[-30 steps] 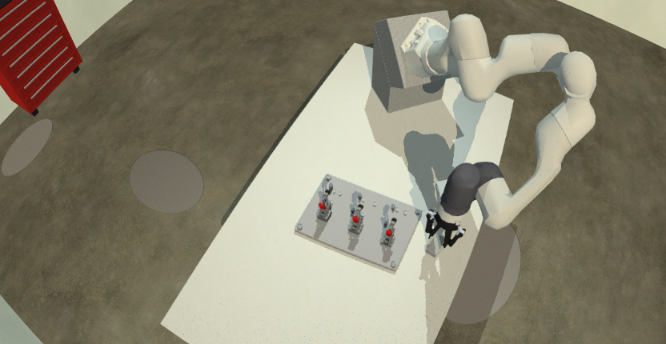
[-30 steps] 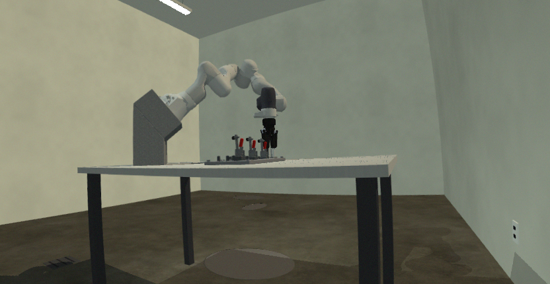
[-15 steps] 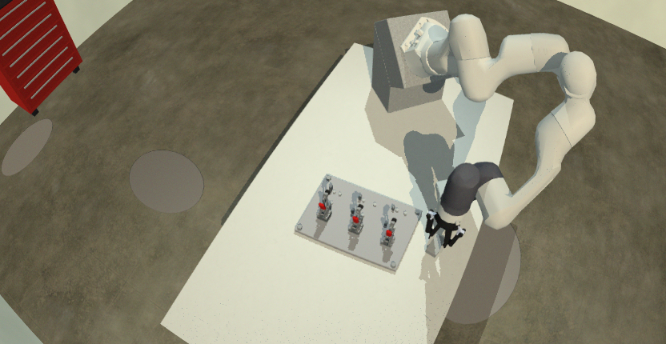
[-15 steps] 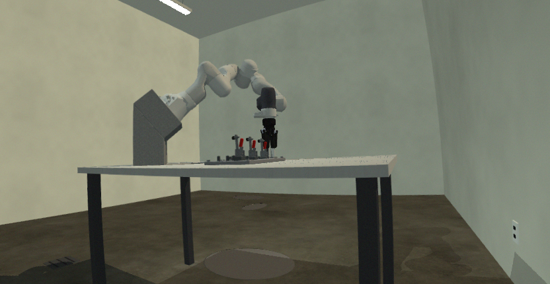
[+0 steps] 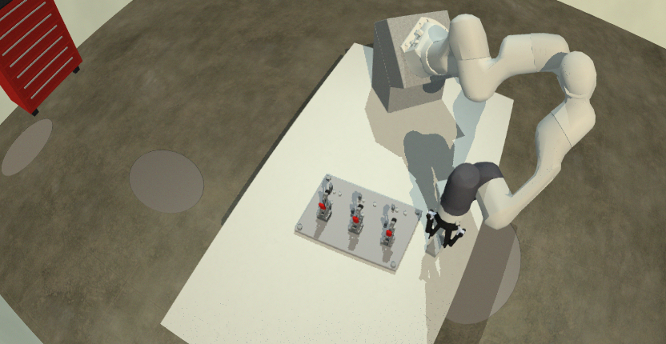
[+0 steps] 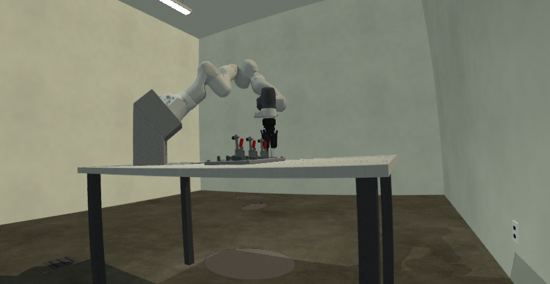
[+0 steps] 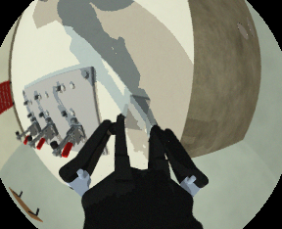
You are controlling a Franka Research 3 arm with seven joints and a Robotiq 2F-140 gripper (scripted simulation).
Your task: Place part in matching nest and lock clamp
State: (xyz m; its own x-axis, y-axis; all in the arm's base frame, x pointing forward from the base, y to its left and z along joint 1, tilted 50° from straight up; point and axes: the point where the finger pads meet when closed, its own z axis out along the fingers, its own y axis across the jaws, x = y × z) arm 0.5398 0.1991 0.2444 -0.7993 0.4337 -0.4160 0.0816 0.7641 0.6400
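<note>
Right now my hand is 26 cm to the left of the plate, 4 cm short of it and 3 cm above it. Also, from my hand: pale grey part: 3 cm below.
</note>
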